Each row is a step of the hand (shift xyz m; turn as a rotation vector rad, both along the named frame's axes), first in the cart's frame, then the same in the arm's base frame.
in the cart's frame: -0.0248 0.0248 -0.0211 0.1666 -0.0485 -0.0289
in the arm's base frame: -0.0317 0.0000 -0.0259 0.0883 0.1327 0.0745
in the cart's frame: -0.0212 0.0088 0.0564 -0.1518 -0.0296 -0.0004
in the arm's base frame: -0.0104 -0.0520 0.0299 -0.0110 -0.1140 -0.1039
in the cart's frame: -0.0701 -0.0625 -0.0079 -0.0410 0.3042 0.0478
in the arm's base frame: 0.0414 -0.0548 -0.0645 -0.3007 -0.0160 0.0764
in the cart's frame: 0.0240 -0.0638 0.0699 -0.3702 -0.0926 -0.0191
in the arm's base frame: 0.0722 -0.0394 0.0527 -0.0084 -0.2689 -0.2713
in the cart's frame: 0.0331 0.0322 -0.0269 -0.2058 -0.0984 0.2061
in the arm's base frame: -0.0241 0.0469 0.0085 0.0543 -0.3026 -0.0017
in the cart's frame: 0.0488 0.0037 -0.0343 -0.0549 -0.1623 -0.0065
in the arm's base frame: 0.0070 0.0590 0.0068 0.1416 -0.0598 -0.0759
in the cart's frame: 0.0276 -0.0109 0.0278 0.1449 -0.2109 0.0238
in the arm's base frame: 0.0195 -0.0004 0.0357 0.2424 0.0569 0.0634
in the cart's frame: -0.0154 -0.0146 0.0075 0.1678 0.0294 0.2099
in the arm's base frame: 0.0105 -0.0184 -0.0076 0.0288 -0.0156 0.2683
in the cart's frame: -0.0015 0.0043 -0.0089 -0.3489 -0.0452 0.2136
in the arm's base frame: -0.0051 0.0056 -0.0066 -0.0337 -0.4031 -0.0759
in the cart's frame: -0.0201 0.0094 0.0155 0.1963 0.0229 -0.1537
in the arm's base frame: -0.0133 -0.0236 0.0006 0.0193 0.2490 0.0175
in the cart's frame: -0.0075 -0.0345 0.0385 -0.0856 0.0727 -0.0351
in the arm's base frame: 0.0337 -0.0366 0.0159 -0.0946 -0.0273 -0.0645
